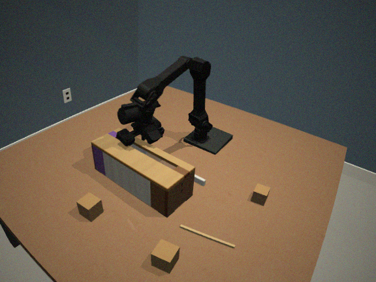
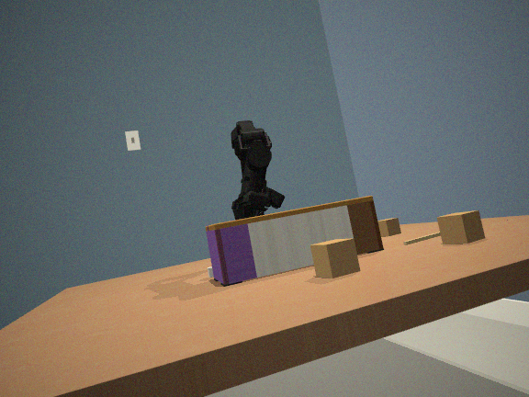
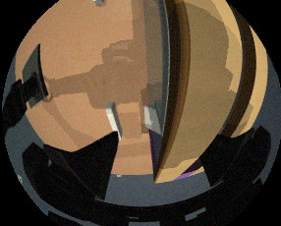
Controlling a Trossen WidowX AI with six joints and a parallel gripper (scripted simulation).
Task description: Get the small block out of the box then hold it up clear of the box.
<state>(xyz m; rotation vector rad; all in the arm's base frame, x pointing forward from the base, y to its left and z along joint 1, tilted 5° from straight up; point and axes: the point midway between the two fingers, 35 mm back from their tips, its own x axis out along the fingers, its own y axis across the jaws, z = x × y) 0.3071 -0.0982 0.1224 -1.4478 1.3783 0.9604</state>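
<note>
My gripper tip is 60 mm short of the green block and 20 mm to the left of it. From my gripper tip the other things lie so: long wooden box 30 mm ahead, 100 mm to the left, 30 mm below; thin wooden stick 130 mm ahead, 440 mm to the left, 80 mm below.
</note>
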